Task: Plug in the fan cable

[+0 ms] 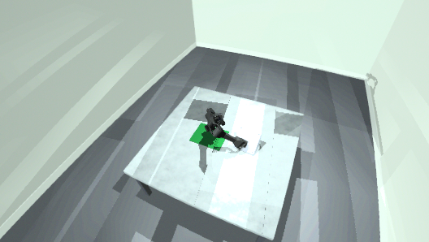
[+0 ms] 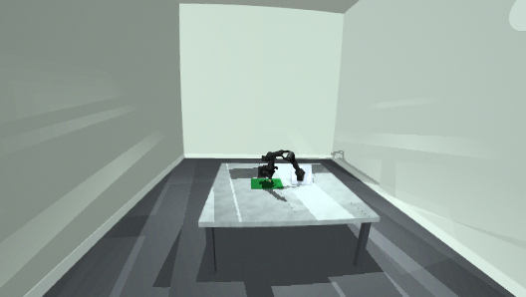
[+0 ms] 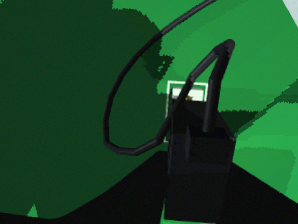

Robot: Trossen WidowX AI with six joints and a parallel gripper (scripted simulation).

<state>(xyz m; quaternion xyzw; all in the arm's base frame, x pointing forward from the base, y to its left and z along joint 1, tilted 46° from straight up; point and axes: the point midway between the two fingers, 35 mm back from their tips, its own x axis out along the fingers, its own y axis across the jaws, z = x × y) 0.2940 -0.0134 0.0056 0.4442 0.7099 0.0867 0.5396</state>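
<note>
Now: the black fan plug 10 mm ahead of my gripper tip and 10 mm above it. The rest, counted from my gripper tip: green board 40 mm ahead, 50 mm to the left, 60 mm below; then white four-pin header 10 mm ahead, 40 mm below; then black fan 70 mm ahead, 130 mm to the right, 20 mm above.
</note>
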